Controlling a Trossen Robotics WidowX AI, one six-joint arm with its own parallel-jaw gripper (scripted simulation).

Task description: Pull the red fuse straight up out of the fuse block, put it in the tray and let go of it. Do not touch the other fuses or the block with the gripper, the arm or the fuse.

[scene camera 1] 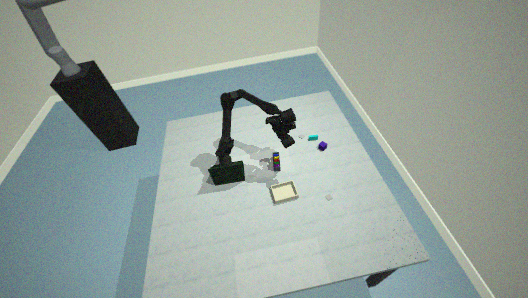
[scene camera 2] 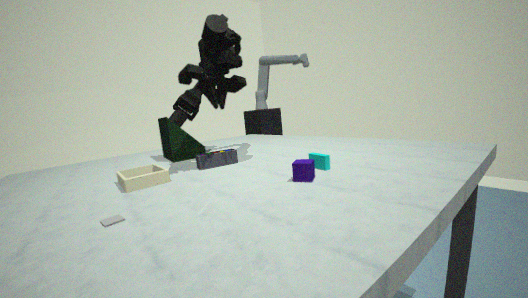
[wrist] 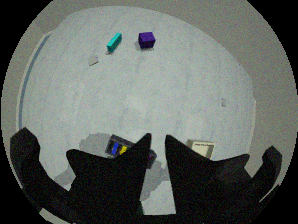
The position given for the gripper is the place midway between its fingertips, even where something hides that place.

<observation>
In view: the gripper (scene camera 2: 219, 108) and a beige tray (scene camera 2: 146, 176).
The gripper is seen too in the wrist view (wrist: 158, 138).
</observation>
